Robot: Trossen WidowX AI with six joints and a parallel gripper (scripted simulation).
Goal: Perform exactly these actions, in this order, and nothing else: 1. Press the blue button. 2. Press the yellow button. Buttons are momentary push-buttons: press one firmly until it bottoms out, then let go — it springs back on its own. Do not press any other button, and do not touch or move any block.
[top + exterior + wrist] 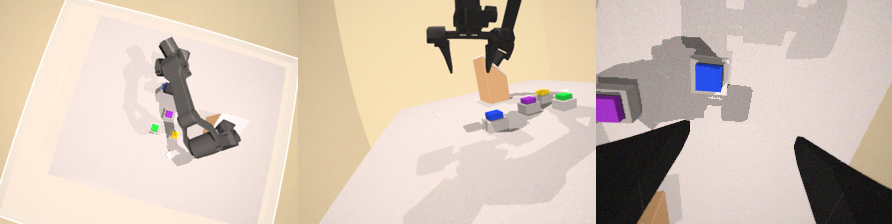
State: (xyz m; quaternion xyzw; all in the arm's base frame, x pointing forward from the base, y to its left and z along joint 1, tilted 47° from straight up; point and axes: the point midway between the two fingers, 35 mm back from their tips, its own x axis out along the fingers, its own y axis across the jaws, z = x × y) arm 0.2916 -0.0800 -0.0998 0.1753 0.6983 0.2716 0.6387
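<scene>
The blue button lies 10 cm below my gripper tip, 3 cm to the left of it and 1 cm ahead of it. Round my gripper tip: green button 25 cm to the left, 10 cm below, 1 cm behind; yellow button 24 cm to the left, 11 cm behind, 10 cm below; purple button 16 cm to the left, 10 cm below, 5 cm behind.
</scene>
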